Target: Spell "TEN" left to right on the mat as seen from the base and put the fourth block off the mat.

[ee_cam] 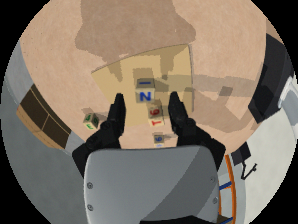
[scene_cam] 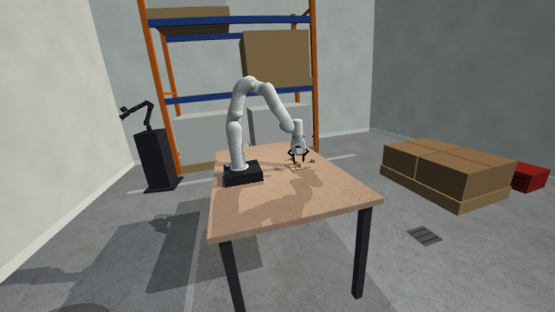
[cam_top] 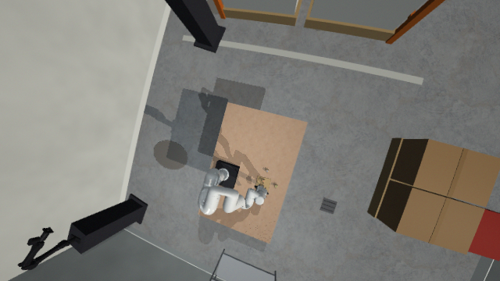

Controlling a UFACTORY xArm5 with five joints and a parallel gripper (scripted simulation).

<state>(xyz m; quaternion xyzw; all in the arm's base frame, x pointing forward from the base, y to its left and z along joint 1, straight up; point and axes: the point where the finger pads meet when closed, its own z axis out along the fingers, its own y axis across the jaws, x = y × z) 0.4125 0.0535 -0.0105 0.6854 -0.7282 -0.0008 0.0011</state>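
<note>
The tan mat is 50 mm below my hand and 20 mm to the left of it.
</note>
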